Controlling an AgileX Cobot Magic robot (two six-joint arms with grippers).
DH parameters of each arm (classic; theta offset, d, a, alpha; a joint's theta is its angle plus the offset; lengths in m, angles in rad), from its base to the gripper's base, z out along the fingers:
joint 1: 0 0.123 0 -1.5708
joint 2: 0.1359 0 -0.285 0
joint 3: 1.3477 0 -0.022 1.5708
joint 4: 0 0.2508 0 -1.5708
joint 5: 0 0 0.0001 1.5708
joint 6: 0 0.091 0 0
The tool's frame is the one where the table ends.
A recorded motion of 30 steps. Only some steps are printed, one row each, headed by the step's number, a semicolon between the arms.
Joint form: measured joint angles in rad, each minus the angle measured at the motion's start. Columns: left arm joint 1, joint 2, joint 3, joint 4, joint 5, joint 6; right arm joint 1, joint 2, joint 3, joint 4, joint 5, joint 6.
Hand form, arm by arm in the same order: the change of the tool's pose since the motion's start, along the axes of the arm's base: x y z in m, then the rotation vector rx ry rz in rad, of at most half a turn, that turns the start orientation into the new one. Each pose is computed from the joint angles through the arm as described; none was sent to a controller.
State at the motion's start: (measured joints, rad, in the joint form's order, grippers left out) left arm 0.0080 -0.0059 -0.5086 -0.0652 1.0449 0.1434; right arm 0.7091 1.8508 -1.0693 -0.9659 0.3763 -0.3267
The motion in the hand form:
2: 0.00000 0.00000 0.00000 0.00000 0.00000 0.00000; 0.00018 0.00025 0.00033 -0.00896 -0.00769 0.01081
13: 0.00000 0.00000 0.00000 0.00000 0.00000 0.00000; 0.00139 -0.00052 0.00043 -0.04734 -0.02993 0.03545
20: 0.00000 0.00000 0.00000 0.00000 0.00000 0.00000; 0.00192 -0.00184 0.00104 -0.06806 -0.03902 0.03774
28: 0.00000 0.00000 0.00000 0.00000 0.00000 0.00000; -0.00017 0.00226 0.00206 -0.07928 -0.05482 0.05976
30: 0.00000 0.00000 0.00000 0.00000 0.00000 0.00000; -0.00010 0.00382 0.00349 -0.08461 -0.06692 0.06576
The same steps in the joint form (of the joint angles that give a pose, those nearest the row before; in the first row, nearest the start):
2: 0.0000 0.0000 0.0000 0.0000 0.0000 0.0000; 0.0010 0.0000 0.0000 -0.0153 0.0000 0.0000
13: 0.0000 0.0000 0.0000 0.0000 0.0000 0.0000; 0.0019 0.0022 0.0000 -0.0648 0.0114 0.0008
20: 0.0000 0.0000 0.0000 0.0000 0.0000 0.0000; 0.0019 0.0013 0.0000 -0.0829 0.0256 0.0008
28: 0.0000 0.0000 0.0000 0.0000 0.0000 0.0000; 0.0159 0.0013 -0.0011 -0.1148 0.0290 0.0141
30: 0.0000 0.0000 0.0000 0.0000 0.0000 0.0000; 0.0208 0.0013 -0.0047 -0.1356 0.0338 0.0259

